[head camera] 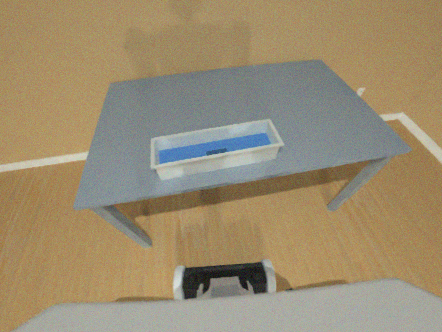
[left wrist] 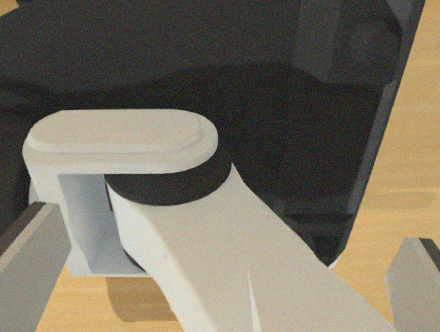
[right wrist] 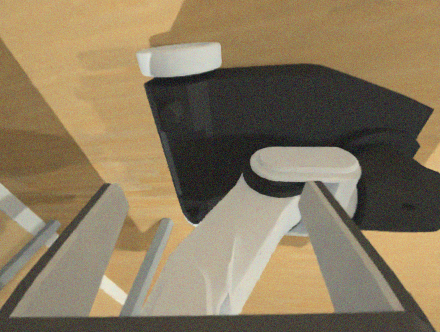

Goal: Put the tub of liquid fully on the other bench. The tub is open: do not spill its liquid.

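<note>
The open white tub (head camera: pixel 220 164) is long and narrow and holds blue liquid (head camera: pixel 187 151) with a small dark patch near its middle. It stands level on a grey bench (head camera: pixel 225 95), near the front edge and left of centre. A second bench does not show in the head view. My left gripper (left wrist: pixel 228 243) is open and empty, with its fingers wide apart beside my own body. My right gripper (right wrist: pixel 213 193) is open and empty too, also beside my body. Neither gripper shows in the head view, and the tub does not show in the wrist views.
My black base (head camera: pixel 225 270) (left wrist: pixel 280 115) (right wrist: pixel 240 100) is on the wooden floor, in front of the bench. The bench's front legs (head camera: pixel 122 227) (head camera: pixel 357 185) stand at left and right. White lines (head camera: pixel 45 161) (head camera: pixel 422 135) mark the floor. Grey bars (right wrist: pixel 150 265) show at lower left in the right wrist view.
</note>
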